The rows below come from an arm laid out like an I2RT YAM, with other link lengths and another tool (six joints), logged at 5 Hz.
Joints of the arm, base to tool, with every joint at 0 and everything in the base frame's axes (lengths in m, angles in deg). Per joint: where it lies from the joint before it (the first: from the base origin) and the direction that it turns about. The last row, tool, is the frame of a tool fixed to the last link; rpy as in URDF.
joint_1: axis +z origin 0 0 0.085
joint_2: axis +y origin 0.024 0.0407 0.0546
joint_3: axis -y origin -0.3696 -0.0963 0
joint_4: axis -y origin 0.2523 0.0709 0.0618
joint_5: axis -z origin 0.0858 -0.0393 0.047
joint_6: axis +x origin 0.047 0 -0.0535
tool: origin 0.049 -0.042 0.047 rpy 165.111 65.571 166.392
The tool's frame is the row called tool.
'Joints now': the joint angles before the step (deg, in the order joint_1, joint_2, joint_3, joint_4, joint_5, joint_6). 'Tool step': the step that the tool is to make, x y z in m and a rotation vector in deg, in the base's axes. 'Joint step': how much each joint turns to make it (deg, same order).
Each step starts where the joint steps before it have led.
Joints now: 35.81, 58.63, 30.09, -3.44, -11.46, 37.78
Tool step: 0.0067, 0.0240, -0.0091, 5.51, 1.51, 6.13
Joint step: 0.20, 3.45, -1.95, 7.85, -7.83, 1.62
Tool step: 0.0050, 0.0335, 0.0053, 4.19, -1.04, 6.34
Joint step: 3.26, 3.60, 0.10, 7.25, -3.97, 1.01
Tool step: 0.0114, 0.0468, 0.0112, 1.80, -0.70, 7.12
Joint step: 3.94, 6.19, 4.23, 3.43, -3.26, -0.60
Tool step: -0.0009, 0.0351, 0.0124, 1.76, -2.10, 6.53
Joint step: 3.33, 3.08, 2.82, 2.21, -2.85, -1.68
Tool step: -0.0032, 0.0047, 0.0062, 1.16, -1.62, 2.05
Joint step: 0.44, -0.26, -0.03, 1.17, -1.36, -1.10
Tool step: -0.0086, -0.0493, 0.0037, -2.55, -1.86, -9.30
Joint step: -2.27, -7.70, -2.58, -5.83, 7.68, -0.38
